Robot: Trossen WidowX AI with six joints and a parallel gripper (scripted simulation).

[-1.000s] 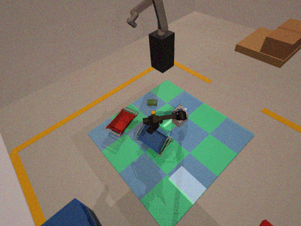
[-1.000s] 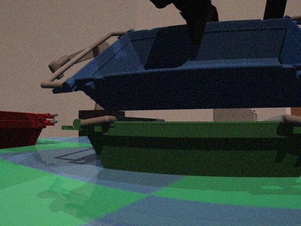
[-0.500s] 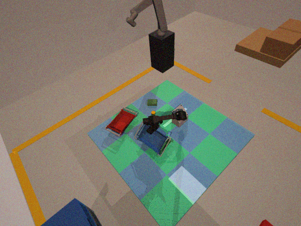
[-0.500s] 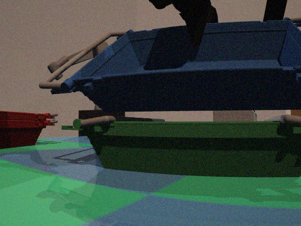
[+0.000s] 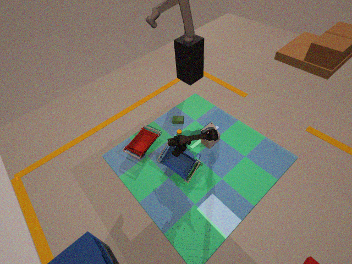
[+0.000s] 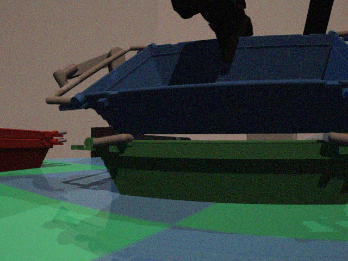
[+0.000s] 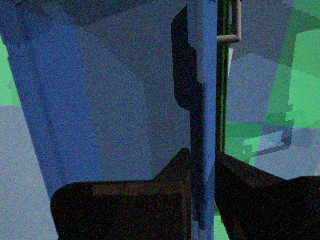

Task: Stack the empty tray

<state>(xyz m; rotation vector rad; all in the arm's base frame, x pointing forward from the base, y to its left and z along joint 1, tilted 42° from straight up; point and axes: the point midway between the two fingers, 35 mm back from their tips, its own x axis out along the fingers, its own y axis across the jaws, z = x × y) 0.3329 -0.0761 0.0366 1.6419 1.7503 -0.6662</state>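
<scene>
Right now the blue tray is 8 cm ahead of my gripper tip, 2 cm to the left of it and 2 cm below it. The rest, counted from my gripper tip: orange piece 23 cm behind, 29 cm to the right, 16 cm below; small green block 34 cm behind, 42 cm to the right, 14 cm below.
</scene>
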